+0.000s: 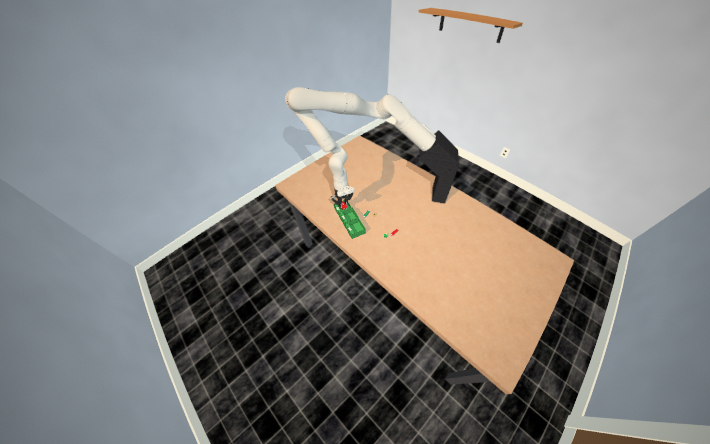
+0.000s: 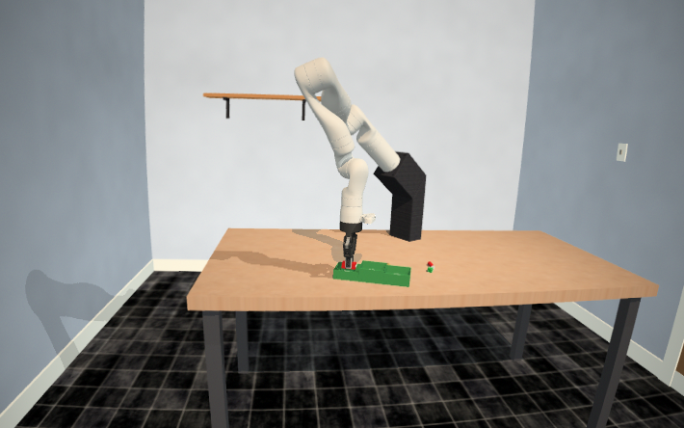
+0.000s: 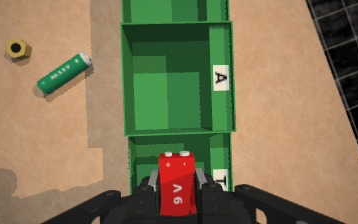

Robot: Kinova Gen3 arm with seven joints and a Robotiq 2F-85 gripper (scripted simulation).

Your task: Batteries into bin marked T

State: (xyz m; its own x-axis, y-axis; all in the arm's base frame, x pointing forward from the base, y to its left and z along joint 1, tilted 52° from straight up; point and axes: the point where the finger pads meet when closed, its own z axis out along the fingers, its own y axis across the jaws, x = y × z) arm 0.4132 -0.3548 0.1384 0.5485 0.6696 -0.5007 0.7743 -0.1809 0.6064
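My hand is 20 mm past the green cylindrical battery, 130 mm to the right of it and 40 mm above it. Also, from my hand: joined green bins 50 mm ahead, 60 mm to the left, 30 mm below; then red 9 V battery 10 mm ahead, 10 mm to the left, 10 mm below; then small yellow nut 50 mm behind, 180 mm to the left, 50 mm below.
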